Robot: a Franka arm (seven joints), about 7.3 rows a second.
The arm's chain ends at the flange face. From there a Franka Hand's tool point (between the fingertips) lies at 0.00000 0.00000 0.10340 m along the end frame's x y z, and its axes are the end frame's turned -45 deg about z.
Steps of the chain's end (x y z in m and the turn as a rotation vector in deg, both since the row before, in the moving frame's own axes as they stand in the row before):
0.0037 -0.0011 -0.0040 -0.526 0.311 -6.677
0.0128 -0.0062 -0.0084 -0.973 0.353 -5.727
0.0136 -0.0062 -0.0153 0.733 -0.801 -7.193
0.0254 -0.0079 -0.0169 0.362 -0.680 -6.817
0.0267 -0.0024 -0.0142 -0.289 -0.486 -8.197
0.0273 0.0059 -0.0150 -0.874 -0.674 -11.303
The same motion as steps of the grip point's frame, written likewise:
0.0032 0.0029 -0.0040 -0.592 -0.152 -6.677
0.0127 0.0064 -0.0084 -0.938 -0.438 -5.727
0.0138 0.0033 -0.0153 1.085 -0.048 -7.193
0.0231 0.0111 -0.0169 0.737 -0.225 -6.817
0.0196 0.0170 -0.0142 0.139 -0.548 -8.197
0.0132 0.0239 -0.0150 -0.141 -1.095 -11.303

